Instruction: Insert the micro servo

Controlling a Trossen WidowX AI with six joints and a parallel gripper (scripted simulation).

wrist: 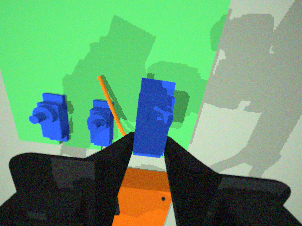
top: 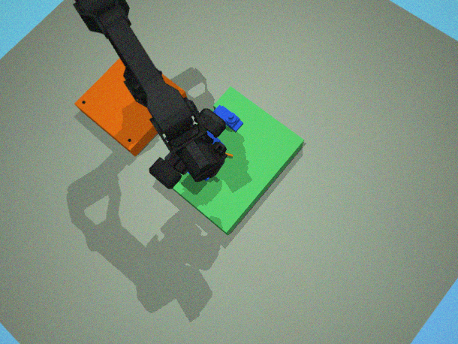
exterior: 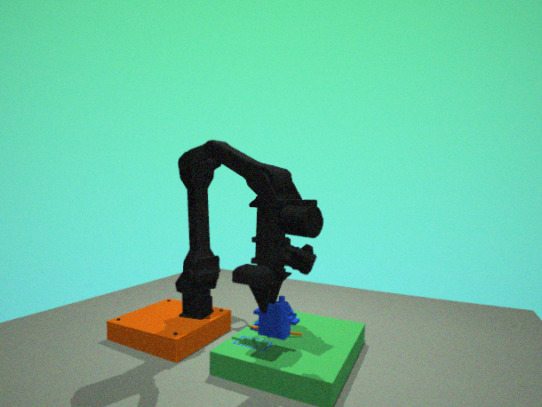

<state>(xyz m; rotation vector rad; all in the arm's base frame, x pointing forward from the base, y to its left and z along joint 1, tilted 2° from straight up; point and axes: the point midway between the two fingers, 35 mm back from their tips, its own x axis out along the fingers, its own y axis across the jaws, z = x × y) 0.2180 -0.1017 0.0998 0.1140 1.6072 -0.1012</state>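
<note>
Right now the green deck is 10 cm below my gripper tip, 9 cm ahead of it and 6 cm to the left of it.
</note>
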